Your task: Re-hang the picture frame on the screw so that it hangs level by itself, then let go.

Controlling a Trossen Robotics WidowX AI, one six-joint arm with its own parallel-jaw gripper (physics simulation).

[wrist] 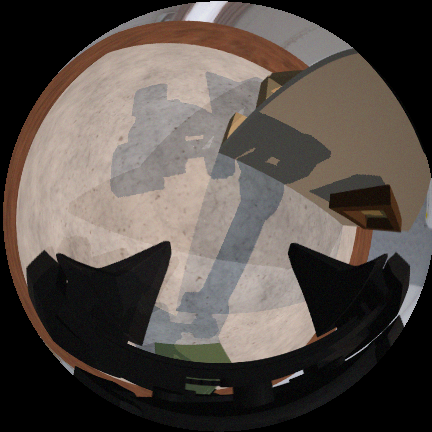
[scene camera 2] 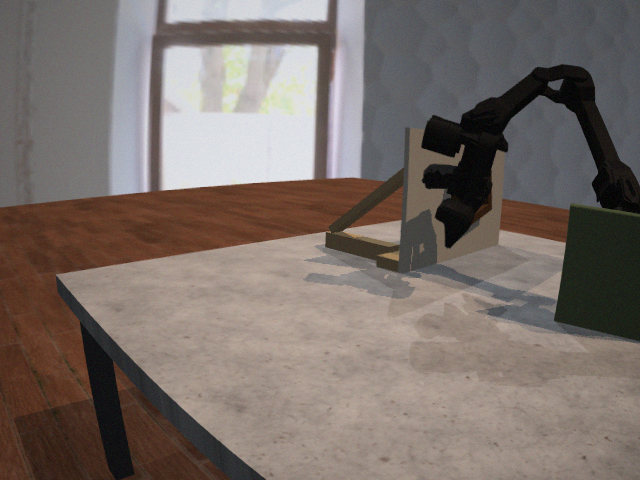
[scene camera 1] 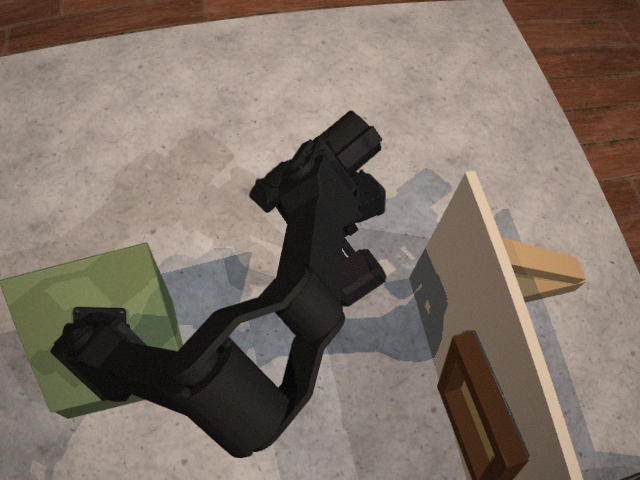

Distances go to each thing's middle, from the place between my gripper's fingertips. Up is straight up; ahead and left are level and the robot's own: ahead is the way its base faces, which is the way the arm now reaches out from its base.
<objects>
The upright board [scene camera 2: 422, 240] is 150 mm ahead of my hand, 210 mm to the right of it and 50 mm above it. Round my hand: dark brown picture frame [scene camera 1: 480, 418] (120 mm ahead, 220 mm to the right, 60 mm above); wooden stand [scene camera 1: 541, 273] (280 mm ahead, 190 mm to the right, 20 mm above).
</objects>
